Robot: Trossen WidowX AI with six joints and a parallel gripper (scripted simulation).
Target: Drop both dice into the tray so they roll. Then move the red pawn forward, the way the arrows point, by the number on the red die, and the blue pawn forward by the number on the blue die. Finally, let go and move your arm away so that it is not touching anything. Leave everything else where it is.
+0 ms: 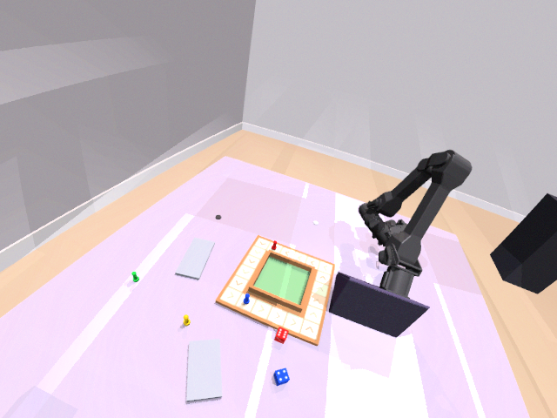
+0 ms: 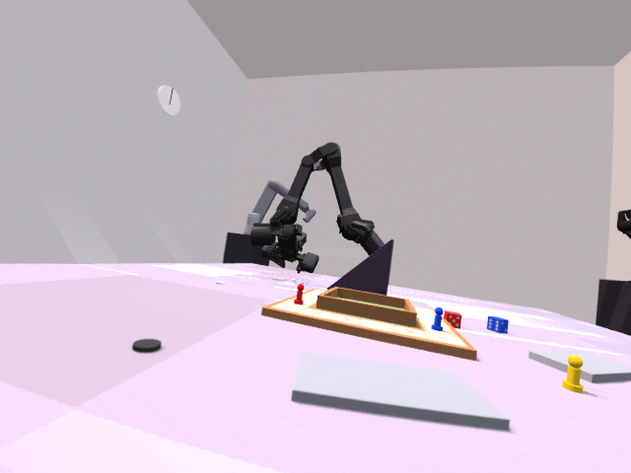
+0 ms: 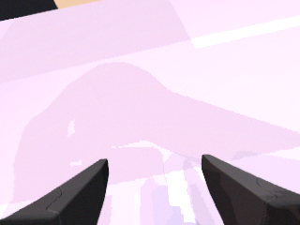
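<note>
My gripper tip is now 43 cm short of the red pawn and 20 cm to the right of it. From my gripper tip the other things lie so: blue pawn: 42 cm to the left, 42 cm ahead; green tray: 35 cm ahead, 31 cm to the left, 2 cm below; black disc: 68 cm ahead, 16 cm to the left, 3 cm below.
</note>
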